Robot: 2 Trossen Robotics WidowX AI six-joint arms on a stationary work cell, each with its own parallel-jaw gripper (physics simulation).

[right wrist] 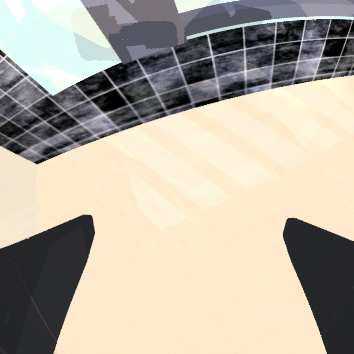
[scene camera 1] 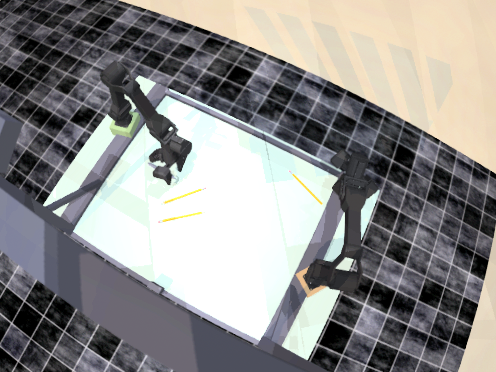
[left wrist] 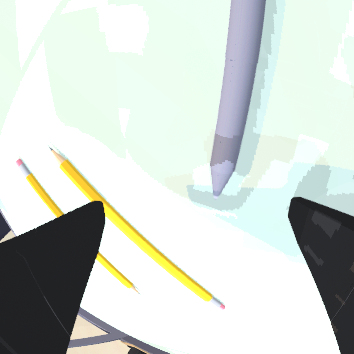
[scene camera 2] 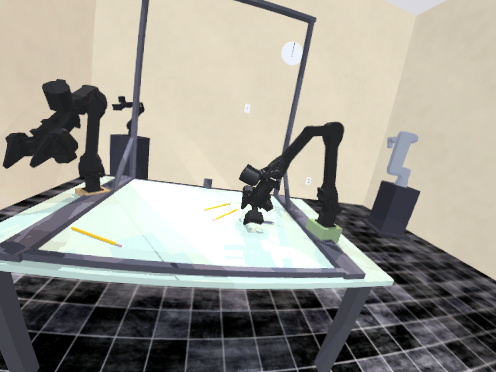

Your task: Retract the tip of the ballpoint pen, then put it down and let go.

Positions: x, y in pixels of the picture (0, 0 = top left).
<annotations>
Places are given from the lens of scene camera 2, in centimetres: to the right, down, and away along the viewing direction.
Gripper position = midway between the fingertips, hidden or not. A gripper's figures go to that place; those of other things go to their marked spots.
my left gripper point(scene camera 2: 242, 216): -2, 13, 85
my right gripper point(scene camera 2: 17, 167): -52, -4, 40
grey metal frame point(scene camera 2: 131, 148): -61, -20, 101
</annotations>
